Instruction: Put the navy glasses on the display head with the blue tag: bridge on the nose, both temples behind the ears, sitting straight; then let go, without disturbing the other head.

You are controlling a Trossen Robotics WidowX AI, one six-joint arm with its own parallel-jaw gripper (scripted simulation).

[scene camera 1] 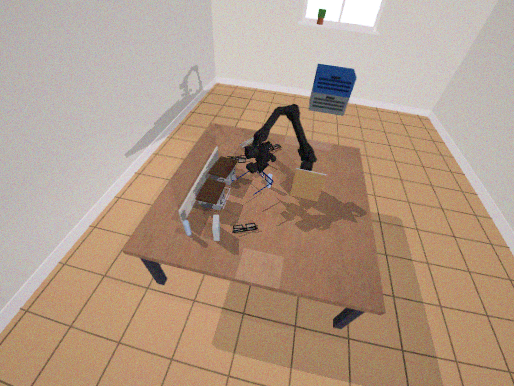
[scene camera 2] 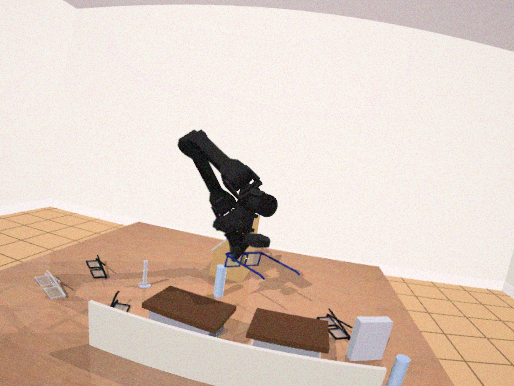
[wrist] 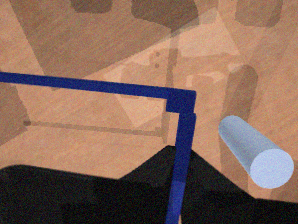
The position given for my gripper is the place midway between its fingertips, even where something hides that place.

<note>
I see my gripper (scene camera 2: 233, 261), a pale blue cylinder (wrist: 262, 159) and a white box (scene camera 2: 369, 337).
My gripper shows as well in the wrist view (wrist: 177, 155). The wrist view does not show the white box: it is out of frame.
</note>
